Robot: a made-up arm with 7 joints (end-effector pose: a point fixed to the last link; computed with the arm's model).
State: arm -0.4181 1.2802 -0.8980 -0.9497 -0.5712 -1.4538 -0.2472
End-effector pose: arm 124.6 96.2 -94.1 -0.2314 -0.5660 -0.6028 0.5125
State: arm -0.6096 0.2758 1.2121 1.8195 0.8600 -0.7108 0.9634
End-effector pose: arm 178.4 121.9 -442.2 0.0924 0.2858 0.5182 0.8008
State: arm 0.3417 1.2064 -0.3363 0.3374 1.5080 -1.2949 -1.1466
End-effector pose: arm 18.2 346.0 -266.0 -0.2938 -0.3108 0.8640 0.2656
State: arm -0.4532 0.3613 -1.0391 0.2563 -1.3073 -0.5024 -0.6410
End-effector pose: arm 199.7 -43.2 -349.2 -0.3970 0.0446 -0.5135 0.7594
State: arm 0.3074 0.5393 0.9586 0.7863 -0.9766 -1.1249 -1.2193
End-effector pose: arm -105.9 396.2 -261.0 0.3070 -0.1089 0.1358 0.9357
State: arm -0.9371 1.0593 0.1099 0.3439 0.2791 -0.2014 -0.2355
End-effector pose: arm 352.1 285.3 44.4 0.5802 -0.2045 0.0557 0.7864
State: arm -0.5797 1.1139 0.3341 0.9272 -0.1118 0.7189 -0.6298
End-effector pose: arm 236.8 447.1 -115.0 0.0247 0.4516 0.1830 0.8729
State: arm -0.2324 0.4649 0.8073 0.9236 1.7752 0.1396 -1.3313
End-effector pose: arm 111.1 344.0 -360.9 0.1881 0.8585 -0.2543 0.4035
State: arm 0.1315 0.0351 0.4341 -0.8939 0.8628 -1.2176 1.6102
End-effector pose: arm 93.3 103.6 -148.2 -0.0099 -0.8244 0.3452 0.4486
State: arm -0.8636 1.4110 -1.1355 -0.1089 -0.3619 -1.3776 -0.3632
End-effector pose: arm 262.3 188.7 -121.2 0.2593 -0.3745 -0.6983 0.5522
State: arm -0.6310 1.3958 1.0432 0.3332 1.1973 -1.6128 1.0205
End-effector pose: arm 146.6 378.2 151.8 0.6659 -0.7013 0.0432 0.2508
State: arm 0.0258 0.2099 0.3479 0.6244 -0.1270 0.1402 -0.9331
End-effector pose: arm 69.8 204.3 -426.7 -0.2066 0.4088 -0.1941 0.8675
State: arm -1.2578 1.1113 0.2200 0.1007 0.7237 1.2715 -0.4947
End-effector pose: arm 282.0 276.7 171.6 0.2668 0.1067 0.4747 0.8319
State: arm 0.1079 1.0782 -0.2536 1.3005 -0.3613 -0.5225 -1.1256
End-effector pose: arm -16.5 464.2 -244.1 0.1329 0.6298 -0.2691 0.7164
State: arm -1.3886 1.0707 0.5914 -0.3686 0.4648 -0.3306 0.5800
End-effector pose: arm 143.8 209.9 224.4 0.2474 -0.8295 0.4457 0.2282
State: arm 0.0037 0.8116 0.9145 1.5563 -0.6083 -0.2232 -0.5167
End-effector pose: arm -75.5 416.4 -313.1 -0.1528 0.2520 0.4963 0.8166
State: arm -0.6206 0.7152 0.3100 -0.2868 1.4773 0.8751 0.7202
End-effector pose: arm 279.4 222.3 -18.6 0.5675 -0.2292 0.7560 0.2321
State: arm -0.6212 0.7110 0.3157 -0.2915 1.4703 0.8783 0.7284
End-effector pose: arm 278.6 222.4 -18.3 0.5618 -0.2290 0.7602 0.2324
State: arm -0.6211 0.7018 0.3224 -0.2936 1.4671 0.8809 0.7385
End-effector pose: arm 278.1 222.4 -19.4 0.5570 -0.2271 0.7645 0.2319
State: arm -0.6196 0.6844 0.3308 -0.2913 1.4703 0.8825 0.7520
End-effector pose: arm 278.2 222.5 -22.9 0.5539 -0.2223 0.7687 0.2301
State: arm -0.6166 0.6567 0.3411 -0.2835 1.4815 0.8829 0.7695
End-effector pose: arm 279.2 222.4 -29.5 0.5530 -0.2140 0.7726 0.2268
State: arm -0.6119 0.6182 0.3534 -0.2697 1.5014 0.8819 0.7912
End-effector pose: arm 280.8 221.9 -39.4 0.5550 -0.2020 0.7758 0.2219
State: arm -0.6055 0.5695 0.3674 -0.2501 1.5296 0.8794 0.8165
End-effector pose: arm 283.0 220.6 -52.7 0.5605 -0.1867 0.7774 0.2159
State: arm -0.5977 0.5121 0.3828 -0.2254 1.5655 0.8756 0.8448
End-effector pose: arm 285.5 218.2 -69.0 0.5695 -0.1689 0.7768 0.2090
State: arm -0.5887 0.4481 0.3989 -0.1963 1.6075 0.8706 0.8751
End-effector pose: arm 287.9 214.3 -87.8 0.5824 -0.1497 0.7731 0.2020
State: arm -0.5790 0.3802 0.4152 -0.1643 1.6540 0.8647 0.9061
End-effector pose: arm 290.0 208.7 -108.2 0.5983 -0.1304 0.7660 0.1956
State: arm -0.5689 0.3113 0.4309 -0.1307 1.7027 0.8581 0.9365
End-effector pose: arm 291.5 201.3 -129.3 0.6167 -0.1124 0.7555 0.1905
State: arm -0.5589 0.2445 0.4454 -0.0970 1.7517 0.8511 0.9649
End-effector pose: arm 292.3 192.4 -150.0 0.6363 -0.0968 0.7421 0.1872
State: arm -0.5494 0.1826 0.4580 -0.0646 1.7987 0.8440 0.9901
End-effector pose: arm 292.4 182.6 -169.2 0.6558 -0.0841 0.7269 0.1859
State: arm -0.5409 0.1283 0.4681 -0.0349 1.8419 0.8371 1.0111
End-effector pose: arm 292.0 172.7 -186.0 0.6740 -0.0748 0.7110 0.1862
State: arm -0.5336 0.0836 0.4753 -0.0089 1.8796 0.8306 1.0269
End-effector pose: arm 291.4 163.4 -200.0 0.6900 -0.0685 0.6956 0.1879
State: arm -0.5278 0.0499 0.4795 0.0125 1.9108 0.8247 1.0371
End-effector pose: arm 290.8 155.7 -210.7 0.7033 -0.0650 0.6819 0.1902
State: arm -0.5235 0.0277 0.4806 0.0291 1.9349 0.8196 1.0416
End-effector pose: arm 290.4 149.9 -218.1 0.7136 -0.0636 0.6705 0.1926
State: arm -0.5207 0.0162 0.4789 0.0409 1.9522 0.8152 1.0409
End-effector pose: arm 290.5 146.3 -222.6 0.7212 -0.0639 0.6618 0.1946
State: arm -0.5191 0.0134 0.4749 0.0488 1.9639 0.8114 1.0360
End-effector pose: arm 290.8 144.6 -224.8 0.7266 -0.0654 0.6552 0.1963
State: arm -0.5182 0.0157 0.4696 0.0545 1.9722 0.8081 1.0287
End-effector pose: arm 291.4 144.0 -225.6 0.7307 -0.0673 0.6500 0.1976
